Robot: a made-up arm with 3 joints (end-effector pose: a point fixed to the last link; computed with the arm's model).
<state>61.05 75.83 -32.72</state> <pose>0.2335 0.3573 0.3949 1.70 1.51 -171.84</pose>
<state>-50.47 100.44 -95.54</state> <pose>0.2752 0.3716 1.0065 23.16 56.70 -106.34</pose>
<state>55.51 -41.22 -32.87</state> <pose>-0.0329 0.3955 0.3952 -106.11 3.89 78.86</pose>
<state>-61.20 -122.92 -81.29</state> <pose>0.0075 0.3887 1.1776 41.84 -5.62 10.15</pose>
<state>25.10 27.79 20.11</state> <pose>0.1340 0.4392 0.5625 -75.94 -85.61 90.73</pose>
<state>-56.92 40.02 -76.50</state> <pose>0.1616 0.2668 0.9106 -1.54 -109.58 131.29</pose>
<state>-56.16 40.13 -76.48</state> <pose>0.1619 0.2702 0.9093 -1.69 -108.79 132.07</pose>
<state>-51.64 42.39 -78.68</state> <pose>0.1688 0.2897 0.9031 -2.46 -103.46 140.56</pose>
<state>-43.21 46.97 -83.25</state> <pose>0.1823 0.3259 0.8884 3.07 90.03 -154.03</pose>
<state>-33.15 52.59 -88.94</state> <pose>0.1984 0.3685 0.8648 2.13 66.11 -156.47</pose>
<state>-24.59 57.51 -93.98</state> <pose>0.2117 0.4035 0.8390 0.21 45.98 -155.89</pose>
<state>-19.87 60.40 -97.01</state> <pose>0.2191 0.4224 0.8225 -1.26 34.82 -154.40</pose>
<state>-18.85 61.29 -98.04</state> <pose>0.2213 0.4269 0.8191 -1.67 31.90 -153.66</pose>
